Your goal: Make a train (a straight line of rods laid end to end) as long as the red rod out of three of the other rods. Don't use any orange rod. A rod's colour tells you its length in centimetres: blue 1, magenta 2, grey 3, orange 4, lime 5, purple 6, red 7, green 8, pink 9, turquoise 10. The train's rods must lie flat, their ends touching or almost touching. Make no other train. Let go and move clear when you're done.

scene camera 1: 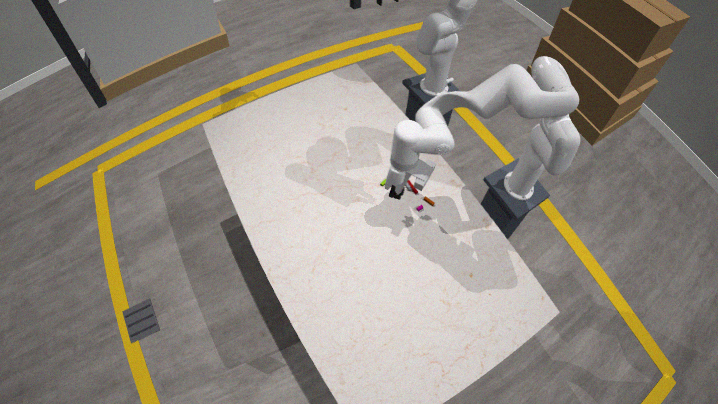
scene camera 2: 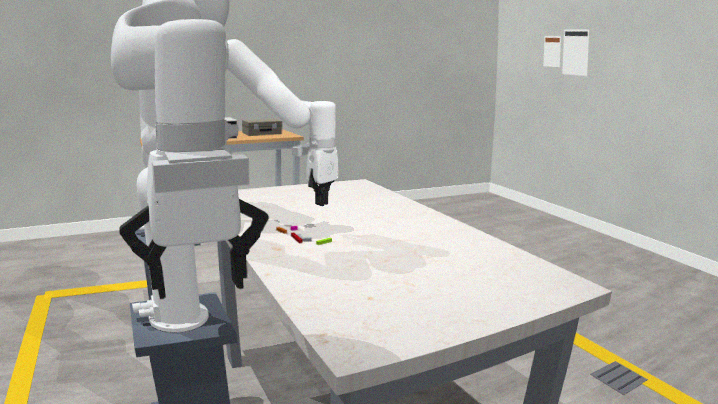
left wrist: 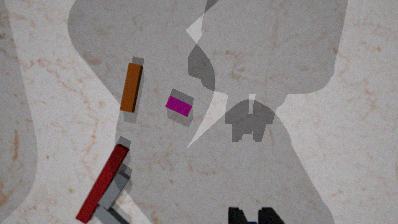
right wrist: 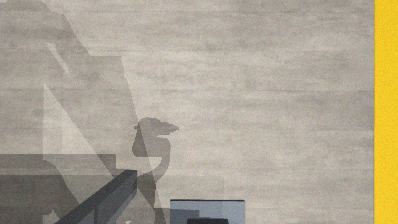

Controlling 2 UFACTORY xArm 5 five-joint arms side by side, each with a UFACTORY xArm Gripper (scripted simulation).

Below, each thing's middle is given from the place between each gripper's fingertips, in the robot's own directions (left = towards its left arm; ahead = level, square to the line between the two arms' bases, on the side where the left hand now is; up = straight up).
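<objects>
Left hand [scene camera 2: 321,204]: 3 cm to the right of orange rod [left wrist: 134,72], 12 cm past it, 10 cm above it.
From right hand [scene camera 2: 200,289]: orange rod 88 cm to the left, 34 cm ahead, 24 cm below.
</objects>
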